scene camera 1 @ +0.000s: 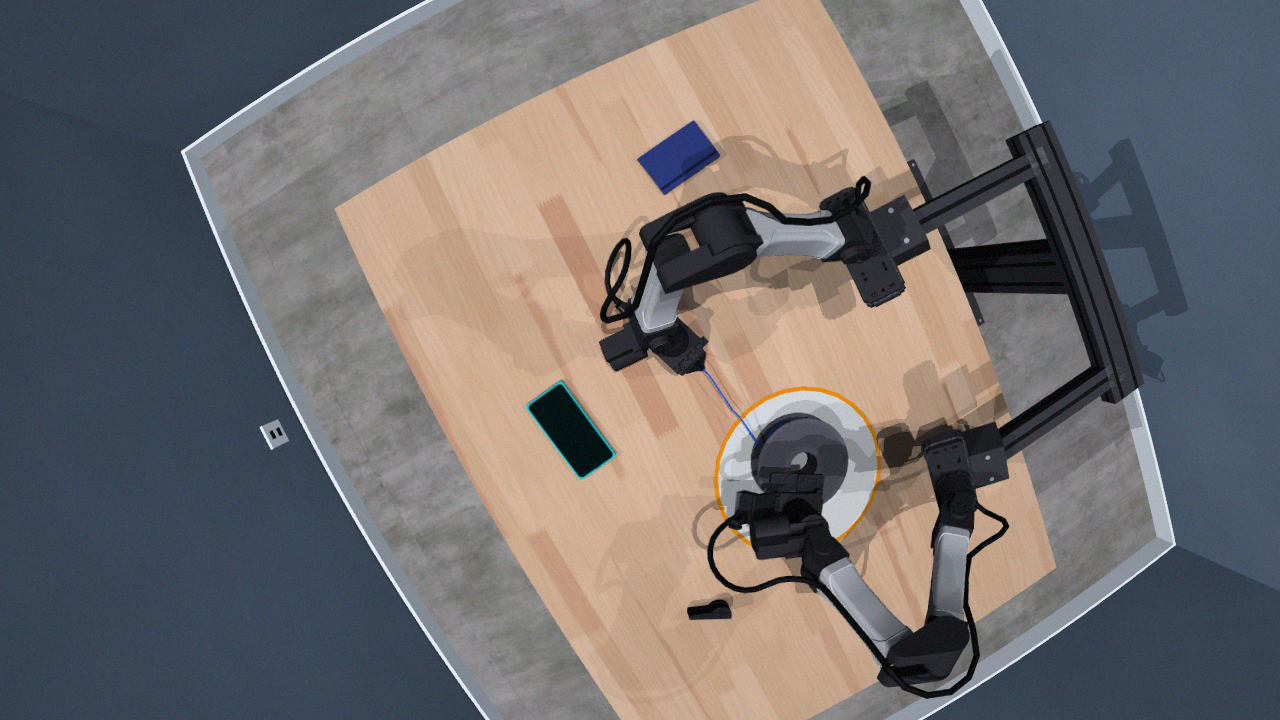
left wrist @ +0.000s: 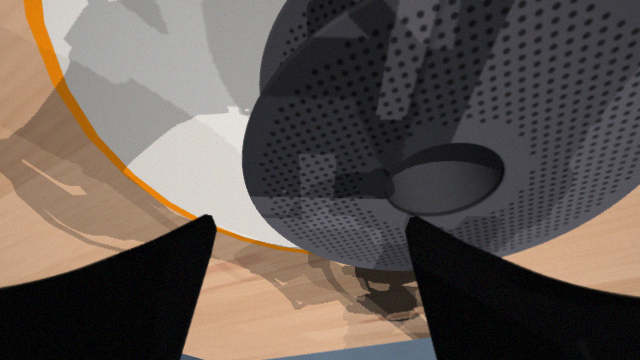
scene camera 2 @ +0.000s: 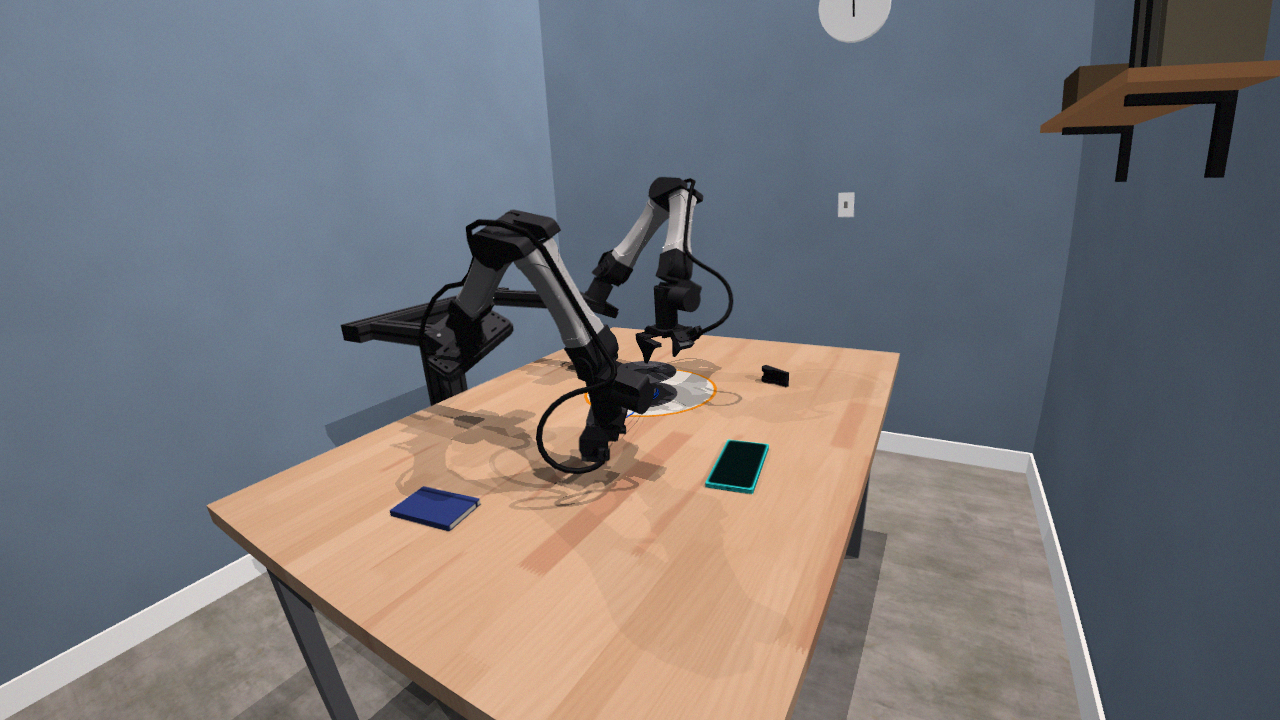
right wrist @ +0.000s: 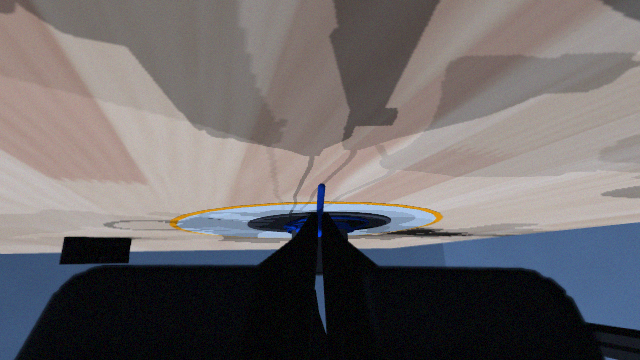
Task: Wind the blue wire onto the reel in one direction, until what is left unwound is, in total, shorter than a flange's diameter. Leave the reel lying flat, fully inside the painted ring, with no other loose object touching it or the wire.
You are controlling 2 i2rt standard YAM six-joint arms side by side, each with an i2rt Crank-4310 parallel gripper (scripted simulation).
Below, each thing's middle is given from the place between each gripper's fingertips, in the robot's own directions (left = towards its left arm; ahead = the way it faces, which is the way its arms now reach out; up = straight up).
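From my left hand [scene camera 1: 804,498], the black clip-like object [right wrist: 76,250] is 70 mm below, 260 mm ahead and 160 mm to the left, and the dark grey reel [scene camera 1: 829,456] is 60 mm below, 50 mm to the right and 30 mm behind. Going by its middle, that reel is nearer to my left hand than to my right hand.
From my right hand [scene camera 1: 701,367], I get the dark grey reel 10 mm below, 100 mm behind and 260 mm to the left, while the black clip-like object is 20 mm below, 190 mm ahead and 480 mm to the left.
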